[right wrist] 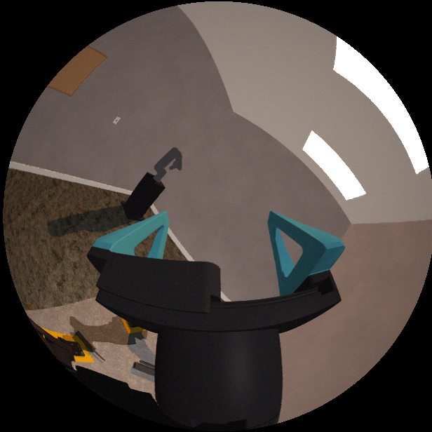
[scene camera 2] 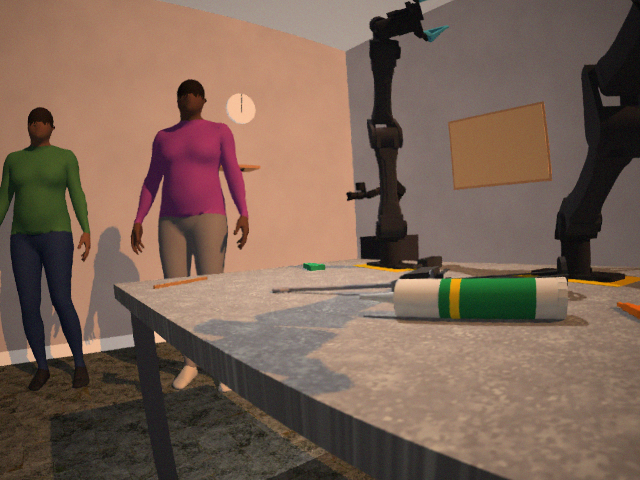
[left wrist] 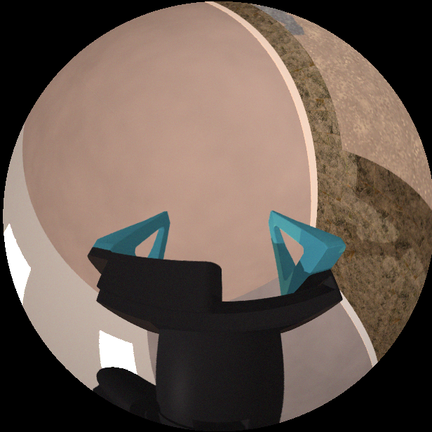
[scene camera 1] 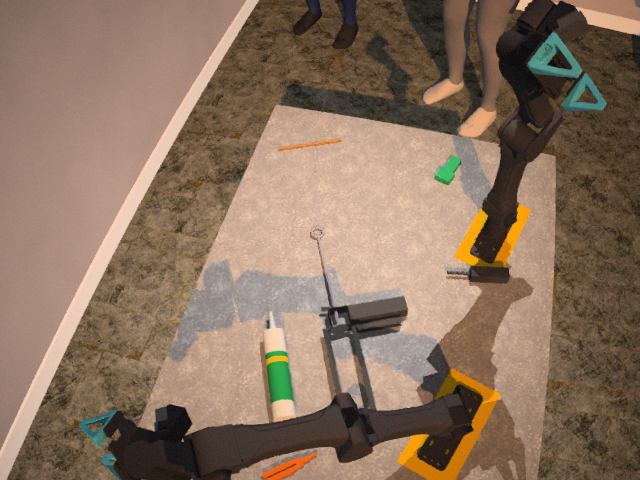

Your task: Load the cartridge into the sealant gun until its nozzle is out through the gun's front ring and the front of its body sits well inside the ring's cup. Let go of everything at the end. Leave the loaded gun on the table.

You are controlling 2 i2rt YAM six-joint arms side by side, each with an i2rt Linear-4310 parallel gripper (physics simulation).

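Seen in the pictures: left gripper, fingertip midpoint: (scene camera 1: 92, 441); right gripper, fingertip midpoint: (scene camera 2: 444, 10) (scene camera 1: 592, 91); left arm's base, link origin: (scene camera 2: 575, 277) (scene camera 1: 450, 427); right arm's base, link origin: (scene camera 2: 391, 266) (scene camera 1: 494, 232).
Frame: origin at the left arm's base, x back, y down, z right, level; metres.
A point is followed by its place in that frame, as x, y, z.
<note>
The cartridge (scene camera 1: 279, 379) @[-0.377, -0.051, -0.121] (scene camera 2: 491, 298) @[-0.400, -0.030, -0.134], white with green and yellow bands, lies flat on the table, apart from the gun. Its thin nozzle points up the picture in scene camera 1. The dark sealant gun (scene camera 1: 377, 308) @[-0.288, -0.033, 0.158] (scene camera 2: 336, 288) @[-0.462, -0.011, 0.194] lies to its right there, its rod and small pull ring pointing up the picture; the left arm hides its lower end, and its front ring cannot be made out. My left gripper (scene camera 1: 90, 441) @[-0.512, -0.300, -0.472] (left wrist: 218, 216) is open and empty, past the table's lower left. My right gripper (scene camera 1: 581, 75) (right wrist: 218, 216) is open and empty, high beyond the table's upper right.
In scene camera 1, an orange stick (scene camera 1: 310, 144) @[-0.738, -0.005, 0.540] and a green block (scene camera 1: 448, 170) @[-0.339, -0.017, 0.660] lie at the top. A dark-handled tool (scene camera 1: 489, 274) @[-0.095, -0.030, 0.392] lies by the right arm's base. An orange tool (scene camera 1: 289, 466) @[-0.254, -0.010, -0.265] lies below the left arm, which spans over the gun's lower end.
</note>
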